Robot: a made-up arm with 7 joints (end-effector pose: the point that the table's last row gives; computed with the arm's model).
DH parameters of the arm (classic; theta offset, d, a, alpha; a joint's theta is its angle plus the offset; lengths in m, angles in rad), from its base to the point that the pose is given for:
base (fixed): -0.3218 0 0.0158 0
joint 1: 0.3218 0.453 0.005 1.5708
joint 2: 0 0.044 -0.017 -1.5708
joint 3: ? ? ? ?
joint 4: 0 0.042 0.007 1.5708
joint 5: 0 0.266 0.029 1.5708
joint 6: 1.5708 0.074 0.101 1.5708
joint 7: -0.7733 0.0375 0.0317 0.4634
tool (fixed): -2.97 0.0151 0 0
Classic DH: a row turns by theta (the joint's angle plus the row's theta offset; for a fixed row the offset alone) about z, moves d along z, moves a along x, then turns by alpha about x.
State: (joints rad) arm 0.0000 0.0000 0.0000 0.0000 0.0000 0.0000 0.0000
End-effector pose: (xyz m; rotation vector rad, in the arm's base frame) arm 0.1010 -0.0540 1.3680 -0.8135 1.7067 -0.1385
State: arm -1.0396 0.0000 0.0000 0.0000 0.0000 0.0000 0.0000
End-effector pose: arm 0.0163 -0.1040 1.3680 0.1483 1.9734 -0.8338
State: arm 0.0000 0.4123 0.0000 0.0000 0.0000 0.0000 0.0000
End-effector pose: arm -0.2724 -0.0540 1.3238 -0.7270 1.3177 -0.2860
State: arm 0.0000 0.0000 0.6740 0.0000 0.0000 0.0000 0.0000
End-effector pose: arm 0.0827 0.0082 1.3680 -1.3394 1.3491 0.3213
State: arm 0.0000 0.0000 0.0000 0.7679 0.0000 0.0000 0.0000
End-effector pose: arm 0.3440 -0.0540 1.1995 -0.9322 2.4196 0.2038
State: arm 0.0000 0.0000 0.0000 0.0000 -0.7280 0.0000 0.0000
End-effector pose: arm 0.0494 -0.0953 1.3680 -0.1565 1.9323 -0.6298
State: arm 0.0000 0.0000 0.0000 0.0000 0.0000 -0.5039 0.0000
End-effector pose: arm 0.1521 -0.0540 1.3286 -0.8985 2.1768 0.0750
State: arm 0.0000 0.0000 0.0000 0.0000 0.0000 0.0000 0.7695
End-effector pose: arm 0.1010 -0.0741 1.3817 -0.2344 1.5767 0.4942
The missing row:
joint 3: 0 0.53 0.011 -1.5708
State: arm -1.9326 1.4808 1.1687 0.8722 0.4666 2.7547 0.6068
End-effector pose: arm 0.2879 0.5770 0.5819 -1.6271 -0.0835 -0.2604
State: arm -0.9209 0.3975 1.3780 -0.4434 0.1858 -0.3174 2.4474
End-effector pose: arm -0.2367 0.2124 1.2941 0.2627 1.2143 1.9477
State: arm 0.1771 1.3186 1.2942 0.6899 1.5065 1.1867 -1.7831
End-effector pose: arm -0.7249 0.0968 0.6783 -1.2919 -1.2525 -0.2846
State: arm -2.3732 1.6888 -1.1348 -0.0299 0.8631 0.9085 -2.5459
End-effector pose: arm 0.5601 0.6850 0.3544 -1.0752 0.8278 0.7415
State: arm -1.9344 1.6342 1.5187 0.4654 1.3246 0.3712 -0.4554
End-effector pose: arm 0.4922 0.7068 0.3258 2.3721 -1.8445 0.2275
